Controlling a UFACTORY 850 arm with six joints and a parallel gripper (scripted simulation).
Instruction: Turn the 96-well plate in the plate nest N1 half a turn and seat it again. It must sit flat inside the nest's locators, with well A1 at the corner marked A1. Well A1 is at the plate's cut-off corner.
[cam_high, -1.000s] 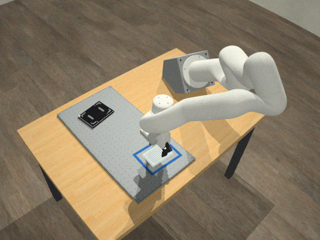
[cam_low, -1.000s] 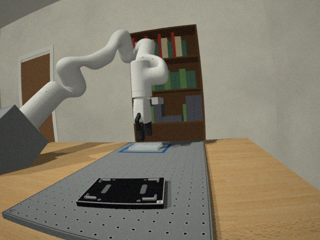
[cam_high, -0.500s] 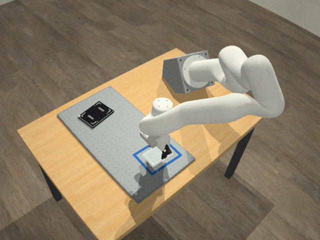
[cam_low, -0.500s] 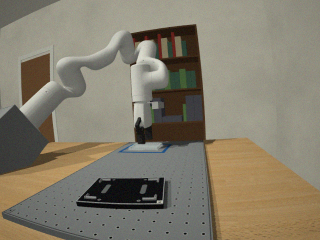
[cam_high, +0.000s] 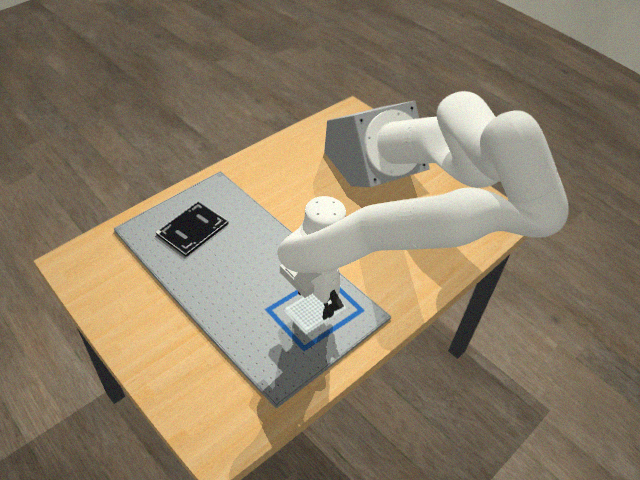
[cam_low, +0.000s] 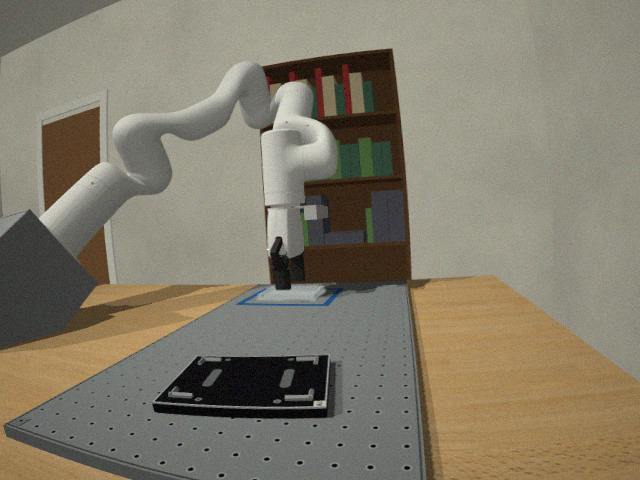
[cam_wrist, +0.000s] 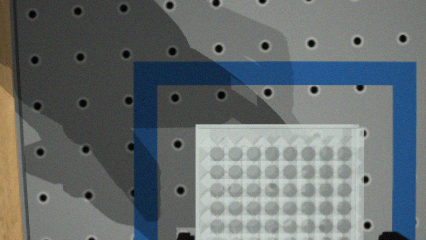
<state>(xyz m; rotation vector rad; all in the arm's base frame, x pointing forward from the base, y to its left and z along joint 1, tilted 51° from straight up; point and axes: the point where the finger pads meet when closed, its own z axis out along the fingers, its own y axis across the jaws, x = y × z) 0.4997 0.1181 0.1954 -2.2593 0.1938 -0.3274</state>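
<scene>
Now: hand 30 mm above the 96-well plate. From my hand the other things lie so: A1 corner mark: 170 mm ahead, 450 mm to the right, 20 mm below; then black plate nest N1: 80 mm ahead, 410 mm to the right, 30 mm below.
</scene>
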